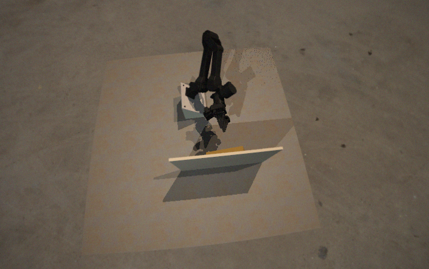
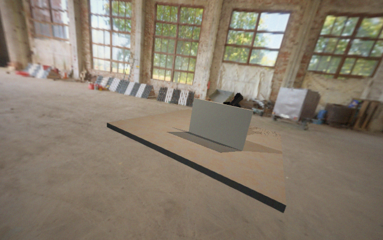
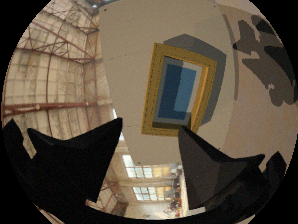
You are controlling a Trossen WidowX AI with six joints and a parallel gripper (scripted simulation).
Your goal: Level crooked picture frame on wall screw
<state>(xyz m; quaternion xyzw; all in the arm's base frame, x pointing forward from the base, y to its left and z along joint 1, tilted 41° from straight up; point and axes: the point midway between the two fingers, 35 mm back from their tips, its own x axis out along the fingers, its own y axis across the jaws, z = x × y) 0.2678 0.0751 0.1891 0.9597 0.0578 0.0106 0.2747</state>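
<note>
Right now the picture frame is 120 mm ahead of my gripper tip, 50 mm below it and 20 mm to the left of it. From my gripper tip the other things lie so: wall panel 130 mm ahead, 60 mm below, 10 mm to the left.
</note>
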